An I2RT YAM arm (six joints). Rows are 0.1 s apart.
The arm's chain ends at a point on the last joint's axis. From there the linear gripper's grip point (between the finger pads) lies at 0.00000 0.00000 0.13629 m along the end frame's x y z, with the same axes.
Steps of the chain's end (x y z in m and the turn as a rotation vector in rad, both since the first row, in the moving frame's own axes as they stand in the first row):
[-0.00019 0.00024 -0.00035 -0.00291 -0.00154 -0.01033]
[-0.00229 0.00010 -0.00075 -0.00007 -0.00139 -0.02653]
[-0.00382 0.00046 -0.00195 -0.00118 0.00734 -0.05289]
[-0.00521 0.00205 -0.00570 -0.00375 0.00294 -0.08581]
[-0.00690 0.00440 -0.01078 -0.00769 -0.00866 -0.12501]
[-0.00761 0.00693 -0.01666 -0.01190 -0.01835 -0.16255]
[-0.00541 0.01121 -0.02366 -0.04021 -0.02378 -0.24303]
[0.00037 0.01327 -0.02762 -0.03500 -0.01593 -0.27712]
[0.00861 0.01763 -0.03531 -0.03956 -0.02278 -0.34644]
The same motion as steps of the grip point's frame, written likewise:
[-0.00040 0.00064 -0.00035 -0.00291 -0.00154 -0.01033]
[-0.00248 0.00011 -0.00075 -0.00007 -0.00139 -0.02653]
[-0.00282 0.00059 -0.00195 -0.00118 0.00734 -0.05289]
[-0.00479 0.00254 -0.00570 -0.00375 0.00294 -0.08581]
[-0.00801 0.00552 -0.01079 -0.00769 -0.00866 -0.12501]
[-0.00997 0.00875 -0.01669 -0.01190 -0.01835 -0.16255]
[-0.00796 0.01703 -0.02381 -0.04021 -0.02378 -0.24303]
[-0.00112 0.01828 -0.02772 -0.03500 -0.01593 -0.27712]
[0.00649 0.02344 -0.03545 -0.03956 -0.02278 -0.34644]

